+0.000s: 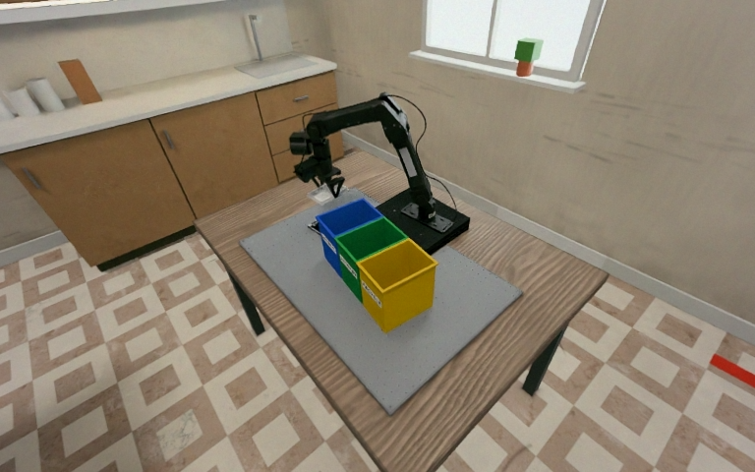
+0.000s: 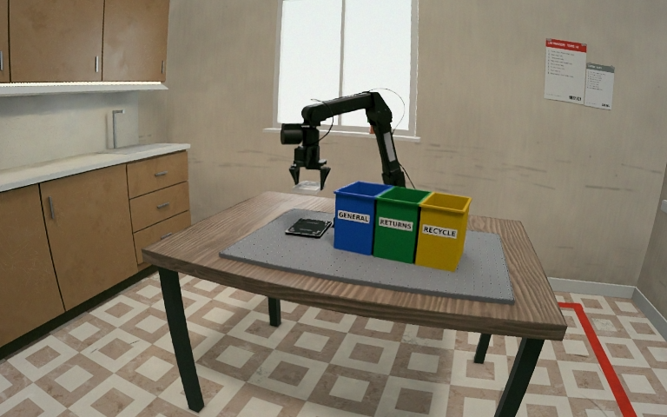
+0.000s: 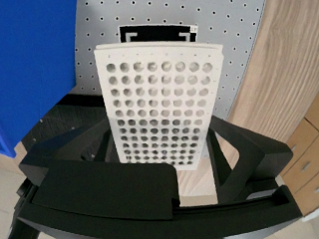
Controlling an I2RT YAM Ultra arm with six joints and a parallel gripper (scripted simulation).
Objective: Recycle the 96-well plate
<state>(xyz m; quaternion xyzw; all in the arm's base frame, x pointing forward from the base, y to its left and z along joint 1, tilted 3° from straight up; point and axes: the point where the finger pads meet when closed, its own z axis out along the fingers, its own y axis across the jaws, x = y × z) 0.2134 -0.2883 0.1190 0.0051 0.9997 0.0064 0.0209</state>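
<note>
Right now the yellow recycle bin is 140 mm ahead of my hand, 450 mm to the left of it and 60 mm below it. From my hand the other things lie so: black plate nest: 150 mm below; blue general bin: 80 mm ahead, 200 mm to the left, 60 mm below; white 96-well plate: right at my hand.
</note>
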